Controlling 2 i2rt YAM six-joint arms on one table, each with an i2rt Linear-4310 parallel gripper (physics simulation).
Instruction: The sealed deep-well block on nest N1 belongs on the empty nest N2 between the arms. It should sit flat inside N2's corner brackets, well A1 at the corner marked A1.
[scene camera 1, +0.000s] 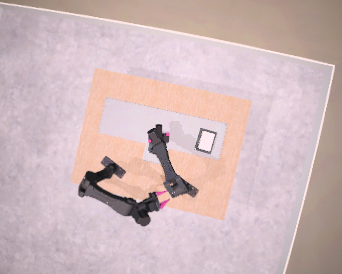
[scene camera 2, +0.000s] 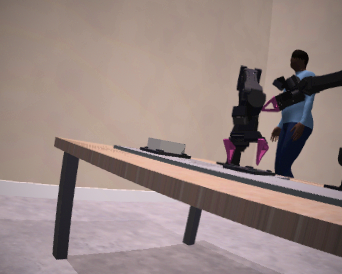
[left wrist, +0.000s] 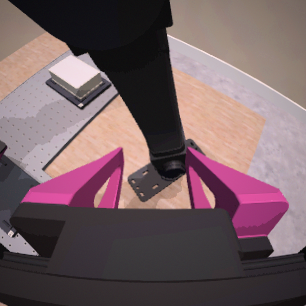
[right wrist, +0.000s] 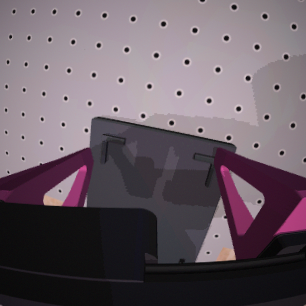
Note:
The right gripper (scene camera 2: 242, 164) is open and touches a dark nest plate (right wrist: 172, 174). Also in view: the left gripper (left wrist: 154, 153) and a pale block (left wrist: 78, 78).
The right gripper is seen too in the right wrist view (right wrist: 153, 154). The right wrist view misses the pale block: it is out of frame.

